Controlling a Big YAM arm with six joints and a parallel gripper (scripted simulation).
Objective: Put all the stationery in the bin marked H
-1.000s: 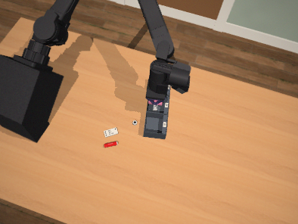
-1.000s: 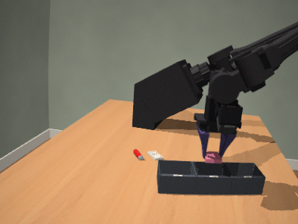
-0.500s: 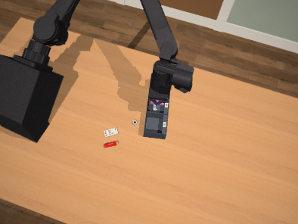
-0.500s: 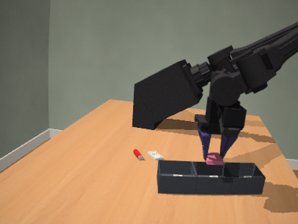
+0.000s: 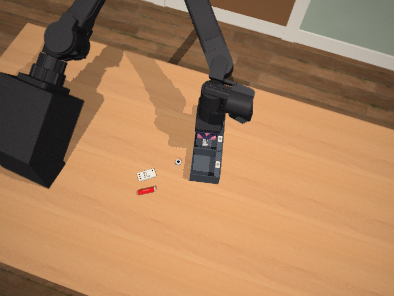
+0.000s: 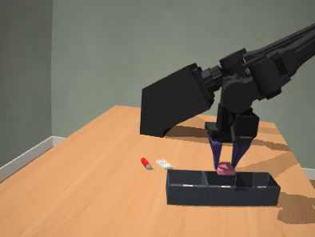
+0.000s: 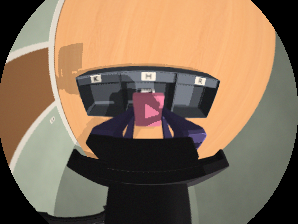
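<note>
The dark three-part bin row lies 50 mm below my hand and 10 mm ahead of it. Round my hand: black-and-white ring: 90 mm to the right, 70 mm below, 40 mm behind; then white domino-like tile: 170 mm to the right, 110 mm behind, 70 mm below; then pink sticky-note pad: right at my hand.
</note>
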